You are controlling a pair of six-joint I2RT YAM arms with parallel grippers.
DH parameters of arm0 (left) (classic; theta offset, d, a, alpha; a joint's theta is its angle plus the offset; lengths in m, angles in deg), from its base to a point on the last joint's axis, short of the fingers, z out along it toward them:
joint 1: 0 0.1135 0.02 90
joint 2: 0 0 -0.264 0
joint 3: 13.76 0 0.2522 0
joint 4: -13.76 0 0.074 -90
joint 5: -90 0 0 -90
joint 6: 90 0.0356 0 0
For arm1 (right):
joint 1: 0 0.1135 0.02 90
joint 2: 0 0 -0.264 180
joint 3: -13.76 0 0.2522 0
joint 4: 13.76 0 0.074 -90
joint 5: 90 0 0 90
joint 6: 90 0.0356 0 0
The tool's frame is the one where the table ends.
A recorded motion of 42 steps. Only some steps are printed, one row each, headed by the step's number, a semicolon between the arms.
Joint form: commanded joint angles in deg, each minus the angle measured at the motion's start. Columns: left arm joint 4, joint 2, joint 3, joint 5, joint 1, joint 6; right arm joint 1, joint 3, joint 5, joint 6, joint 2, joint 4.
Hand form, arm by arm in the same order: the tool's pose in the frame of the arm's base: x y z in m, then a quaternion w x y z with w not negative. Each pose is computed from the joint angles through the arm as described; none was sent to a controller.
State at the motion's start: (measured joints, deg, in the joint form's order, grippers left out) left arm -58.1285 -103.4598 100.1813 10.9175 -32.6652 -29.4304; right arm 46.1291 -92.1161 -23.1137 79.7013 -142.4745 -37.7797
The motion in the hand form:
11: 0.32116 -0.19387 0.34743 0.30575 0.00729 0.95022 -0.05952; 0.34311 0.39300 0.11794 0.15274 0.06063 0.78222 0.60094
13: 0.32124 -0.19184 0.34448 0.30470 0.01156 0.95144 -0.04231; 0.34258 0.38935 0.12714 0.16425 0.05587 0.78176 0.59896
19: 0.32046 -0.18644 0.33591 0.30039 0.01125 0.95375 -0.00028; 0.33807 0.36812 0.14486 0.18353 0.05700 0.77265 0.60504
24: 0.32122 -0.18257 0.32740 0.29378 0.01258 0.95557 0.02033; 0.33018 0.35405 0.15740 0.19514 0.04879 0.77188 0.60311
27: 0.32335 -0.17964 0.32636 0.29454 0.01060 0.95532 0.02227; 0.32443 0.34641 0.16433 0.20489 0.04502 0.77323 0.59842
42: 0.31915 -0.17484 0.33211 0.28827 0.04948 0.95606 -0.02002; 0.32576 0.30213 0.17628 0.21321 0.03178 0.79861 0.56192
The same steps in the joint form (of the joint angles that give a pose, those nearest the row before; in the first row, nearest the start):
11: 1.58 2.63 1.67 1.22 0.40 1.83; 1.20 4.50 -0.17 -5.40 5.20 2.70
13: 1.10 2.61 1.21 2.59 0.55 2.79; 1.00 5.37 0.33 -6.61 6.93 3.34
19: 0.04 2.73 -0.46 6.29 0.85 3.76; -0.26 11.35 0.57 -7.23 12.27 0.88
24: 0.08 2.74 -2.13 7.71 1.29 4.47; -0.75 15.71 0.51 -8.80 16.59 0.58
27: 0.47 2.74 -2.40 7.73 1.85 4.82; -0.86 18.19 1.09 -10.00 19.19 0.87
42: 1.79 4.75 -3.69 1.56 2.74 8.96; -5.22 24.50 -1.83 -15.92 26.71 7.46

